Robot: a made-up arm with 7 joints.
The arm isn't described. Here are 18 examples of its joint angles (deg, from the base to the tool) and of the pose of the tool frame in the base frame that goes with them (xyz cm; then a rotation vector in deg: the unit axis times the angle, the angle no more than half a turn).
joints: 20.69 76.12 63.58 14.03 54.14 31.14 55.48
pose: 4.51 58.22 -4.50 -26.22 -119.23 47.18
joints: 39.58 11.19 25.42 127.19 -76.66 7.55 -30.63
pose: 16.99 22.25 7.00 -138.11 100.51 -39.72
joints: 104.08 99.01 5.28 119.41 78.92 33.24 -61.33
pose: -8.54 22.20 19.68 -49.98 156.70 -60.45
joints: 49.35 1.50 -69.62 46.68 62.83 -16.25 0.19
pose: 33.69 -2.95 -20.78 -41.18 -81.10 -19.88
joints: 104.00 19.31 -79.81 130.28 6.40 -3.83 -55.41
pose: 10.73 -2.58 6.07 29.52 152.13 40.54
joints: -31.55 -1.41 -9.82 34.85 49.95 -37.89 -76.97
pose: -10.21 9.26 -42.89 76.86 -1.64 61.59
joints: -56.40 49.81 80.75 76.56 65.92 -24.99 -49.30
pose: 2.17 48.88 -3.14 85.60 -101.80 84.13
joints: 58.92 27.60 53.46 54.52 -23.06 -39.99 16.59
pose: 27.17 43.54 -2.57 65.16 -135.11 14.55
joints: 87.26 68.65 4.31 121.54 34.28 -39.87 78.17
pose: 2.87 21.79 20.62 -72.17 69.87 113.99
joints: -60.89 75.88 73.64 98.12 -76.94 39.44 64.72
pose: 19.01 36.26 2.80 93.36 17.78 -37.33
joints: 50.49 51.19 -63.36 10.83 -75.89 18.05 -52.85
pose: 25.97 45.87 -18.75 126.88 -15.17 -115.93
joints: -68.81 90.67 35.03 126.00 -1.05 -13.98 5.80
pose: 16.49 20.14 -10.94 2.79 -75.59 -106.77
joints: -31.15 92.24 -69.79 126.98 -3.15 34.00 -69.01
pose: -3.55 20.64 -18.88 44.48 -49.15 -83.01
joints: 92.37 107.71 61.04 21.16 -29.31 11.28 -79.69
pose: -21.10 52.90 3.40 -74.86 -7.68 -139.31
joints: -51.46 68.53 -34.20 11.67 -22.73 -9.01 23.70
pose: -12.60 54.31 -15.25 8.14 72.57 -69.13
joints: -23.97 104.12 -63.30 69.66 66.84 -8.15 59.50
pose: 4.36 47.16 -15.51 -26.66 10.86 -28.62
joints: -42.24 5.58 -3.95 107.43 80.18 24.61 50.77
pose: 7.30 12.50 -26.51 -102.89 -55.32 37.33
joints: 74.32 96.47 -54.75 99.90 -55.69 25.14 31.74
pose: 20.60 32.51 8.63 116.22 -13.30 -61.58
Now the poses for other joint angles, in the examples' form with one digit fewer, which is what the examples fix.
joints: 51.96 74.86 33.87 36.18 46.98 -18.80 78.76
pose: 9.8 55.0 7.5 24.0 -139.6 -34.3
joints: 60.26 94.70 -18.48 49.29 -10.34 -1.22 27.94
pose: 11.1 50.9 13.9 82.9 -49.7 -24.5
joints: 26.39 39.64 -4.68 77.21 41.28 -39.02 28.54
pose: 31.2 28.6 -9.4 -8.1 -139.6 -30.3
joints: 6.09 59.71 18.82 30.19 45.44 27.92 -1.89
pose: 13.5 51.8 -17.0 31.8 -39.2 50.7
